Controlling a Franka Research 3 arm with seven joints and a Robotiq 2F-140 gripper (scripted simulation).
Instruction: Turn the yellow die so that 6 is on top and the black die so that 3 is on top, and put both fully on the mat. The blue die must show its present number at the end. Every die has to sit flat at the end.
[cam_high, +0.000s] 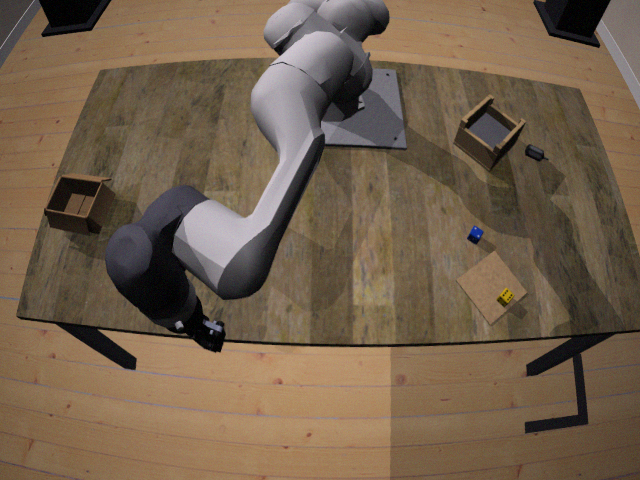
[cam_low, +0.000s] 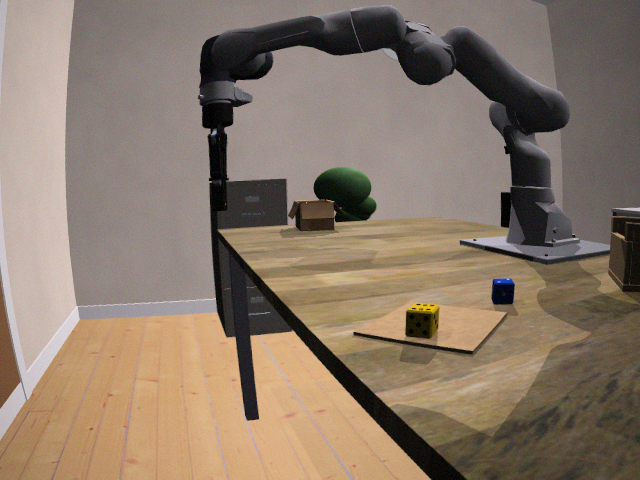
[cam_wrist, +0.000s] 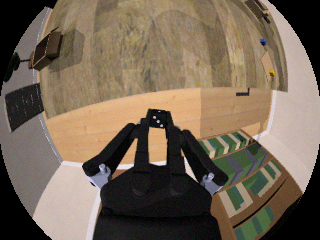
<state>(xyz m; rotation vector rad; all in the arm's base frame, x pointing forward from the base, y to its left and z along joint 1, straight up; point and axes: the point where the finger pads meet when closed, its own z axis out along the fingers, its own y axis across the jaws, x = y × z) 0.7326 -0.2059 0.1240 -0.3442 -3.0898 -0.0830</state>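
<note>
Right now my hand is 20 cm past the tan mat, 62 cm to the right of it and 14 cm above it. Round my hand: cardboard box: 34 cm behind, 45 cm to the right, 9 cm below; black die: 2 cm below; yellow die: 17 cm behind, 65 cm to the left, 12 cm below.
</note>
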